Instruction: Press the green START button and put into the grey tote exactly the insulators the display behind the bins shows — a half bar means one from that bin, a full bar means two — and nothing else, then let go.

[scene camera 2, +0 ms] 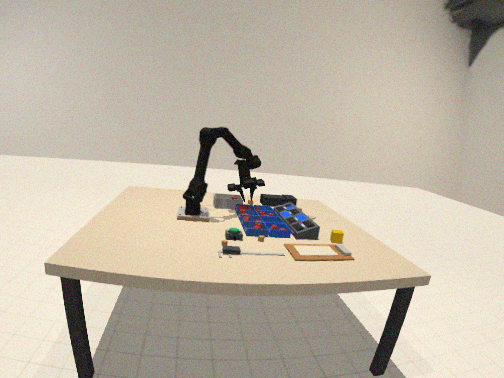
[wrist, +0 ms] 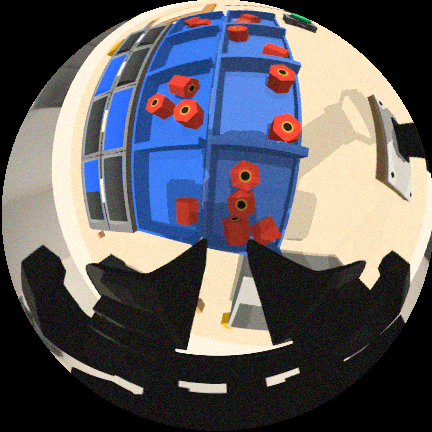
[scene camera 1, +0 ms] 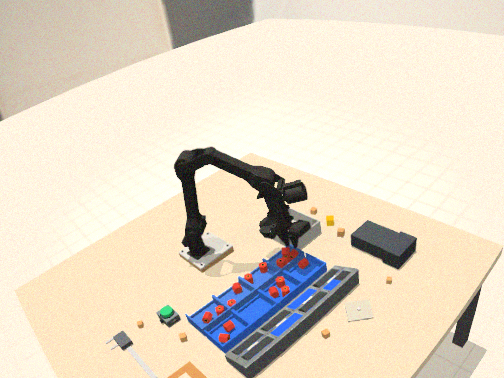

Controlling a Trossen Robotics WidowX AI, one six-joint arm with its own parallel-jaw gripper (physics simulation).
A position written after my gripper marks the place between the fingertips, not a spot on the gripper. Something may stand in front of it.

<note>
In view: my gripper [scene camera 1: 292, 246], a grey tote [wrist: 246, 312], a dark box [scene camera 1: 394, 248] and a display [scene camera 1: 292, 334].
My gripper also shows in the wrist view [wrist: 226, 244]. The display also shows in the wrist view [wrist: 130, 227].
</note>
